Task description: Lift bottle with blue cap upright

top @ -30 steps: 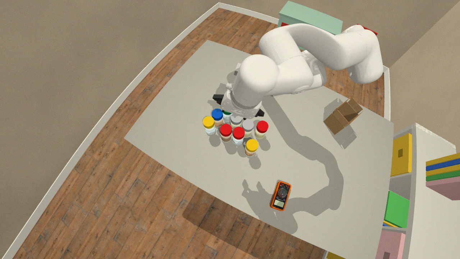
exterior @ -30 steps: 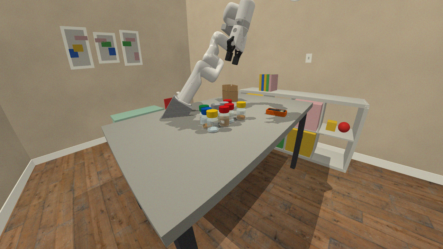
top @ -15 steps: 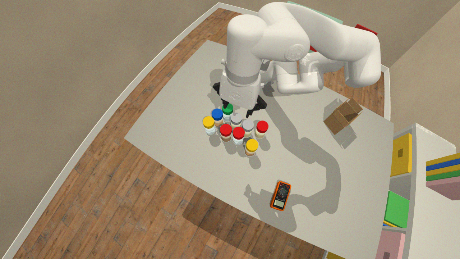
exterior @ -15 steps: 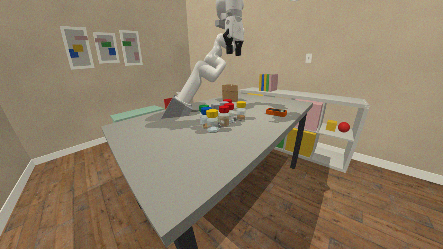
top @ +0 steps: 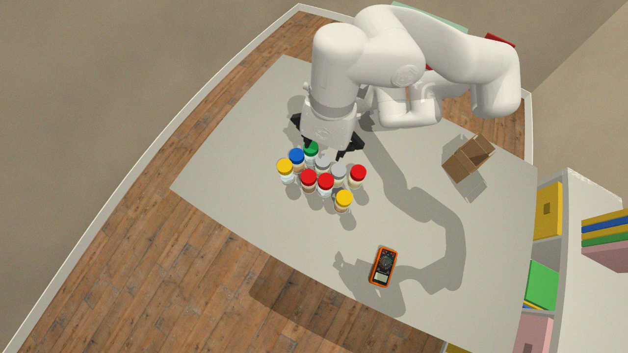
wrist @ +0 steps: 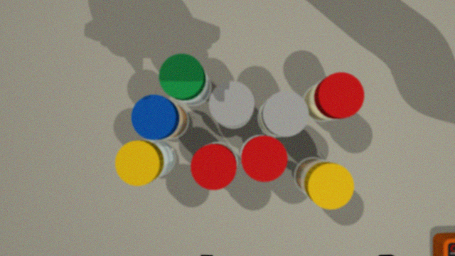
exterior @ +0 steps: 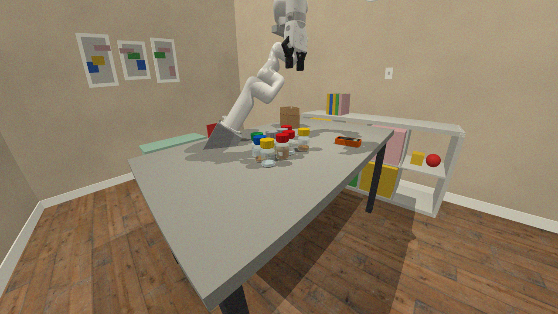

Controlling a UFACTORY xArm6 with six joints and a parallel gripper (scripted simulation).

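Right now the blue-capped bottle is 9 cm behind my hand, 13 cm to the right of it and 32 cm below it. Also, from my hand: orange multimeter: 14 cm ahead, 30 cm to the left, 36 cm below; grey-capped bottle: 10 cm behind, 4 cm to the right, 32 cm below.
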